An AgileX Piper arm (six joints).
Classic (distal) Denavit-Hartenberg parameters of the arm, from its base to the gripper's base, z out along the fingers. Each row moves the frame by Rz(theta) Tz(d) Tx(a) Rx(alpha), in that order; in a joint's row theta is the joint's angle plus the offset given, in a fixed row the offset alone. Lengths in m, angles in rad.
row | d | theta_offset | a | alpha
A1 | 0.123 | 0 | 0 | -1.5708
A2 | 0 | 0.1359 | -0.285 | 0
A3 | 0 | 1.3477 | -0.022 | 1.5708
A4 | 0.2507 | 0 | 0 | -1.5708
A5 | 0 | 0 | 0 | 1.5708
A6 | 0.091 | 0 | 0 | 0
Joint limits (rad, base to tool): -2.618..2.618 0..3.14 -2.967..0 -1.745..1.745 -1.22..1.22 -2.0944..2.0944
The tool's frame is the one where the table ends.
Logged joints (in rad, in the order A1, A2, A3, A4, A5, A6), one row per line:
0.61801 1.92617 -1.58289 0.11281 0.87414 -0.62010
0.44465 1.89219 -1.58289 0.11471 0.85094 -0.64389
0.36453 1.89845 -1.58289 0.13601 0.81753 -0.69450
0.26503 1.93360 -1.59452 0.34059 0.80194 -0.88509
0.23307 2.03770 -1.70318 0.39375 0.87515 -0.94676
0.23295 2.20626 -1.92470 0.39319 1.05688 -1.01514
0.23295 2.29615 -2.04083 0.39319 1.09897 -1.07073
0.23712 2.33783 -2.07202 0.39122 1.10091 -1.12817
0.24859 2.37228 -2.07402 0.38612 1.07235 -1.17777
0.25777 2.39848 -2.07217 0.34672 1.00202 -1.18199
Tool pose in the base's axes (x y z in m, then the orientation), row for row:
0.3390 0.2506 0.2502 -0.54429 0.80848 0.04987 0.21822
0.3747 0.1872 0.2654 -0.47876 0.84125 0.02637 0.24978
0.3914 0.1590 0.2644 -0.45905 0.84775 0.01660 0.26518
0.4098 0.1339 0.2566 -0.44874 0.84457 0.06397 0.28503
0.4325 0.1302 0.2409 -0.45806 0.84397 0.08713 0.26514
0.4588 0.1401 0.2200 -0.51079 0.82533 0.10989 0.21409
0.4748 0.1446 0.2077 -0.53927 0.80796 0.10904 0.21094
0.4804 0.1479 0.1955 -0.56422 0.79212 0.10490 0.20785
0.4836 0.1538 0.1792 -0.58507 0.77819 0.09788 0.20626
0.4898 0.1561 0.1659 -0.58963 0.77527 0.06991 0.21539
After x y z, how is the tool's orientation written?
As a quaternion, x y z w.
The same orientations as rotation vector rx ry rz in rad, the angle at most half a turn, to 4 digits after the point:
-1.5068 2.2381 0.1381
-1.3037 2.2907 0.0718
-1.2401 2.2902 0.0448
-1.2001 2.2588 0.1711
-1.2375 2.2801 0.2354
-1.4171 2.2898 0.3049
-1.4987 2.2454 0.3030
-1.5706 2.2050 0.2920
-1.6300 2.1680 0.2727
-1.6347 2.1494 0.1938

